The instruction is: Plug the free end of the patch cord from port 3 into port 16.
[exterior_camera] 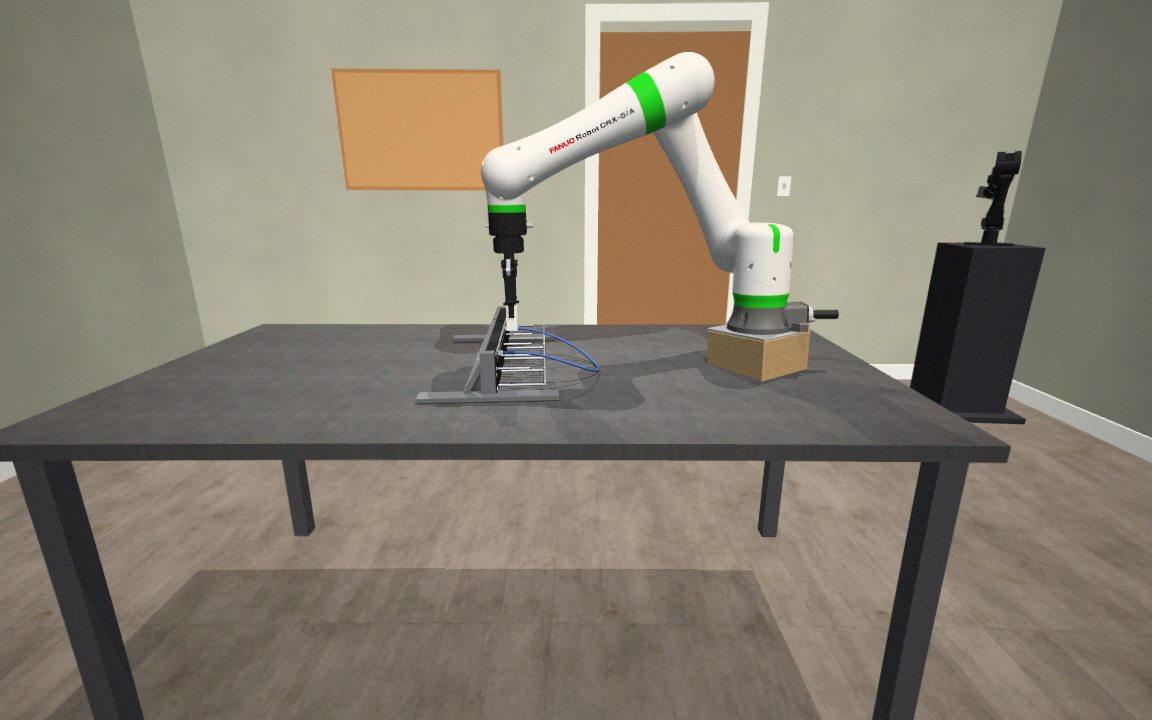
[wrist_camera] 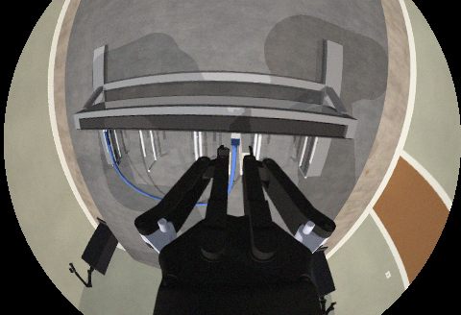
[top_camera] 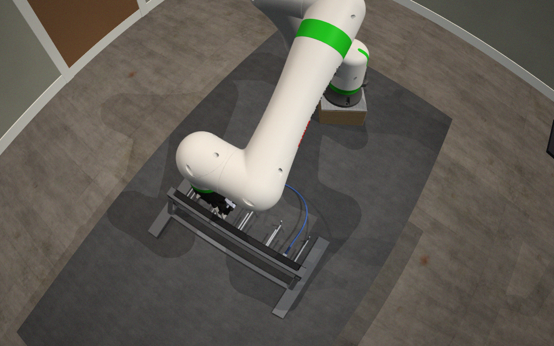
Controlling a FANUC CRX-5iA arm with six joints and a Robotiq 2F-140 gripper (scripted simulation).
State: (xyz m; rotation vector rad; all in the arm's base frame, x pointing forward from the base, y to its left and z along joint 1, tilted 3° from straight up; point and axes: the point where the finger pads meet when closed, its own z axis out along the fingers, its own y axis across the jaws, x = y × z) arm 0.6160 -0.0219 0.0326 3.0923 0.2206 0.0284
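My gripper is now 1 cm short of the plug and 3 cm above it.
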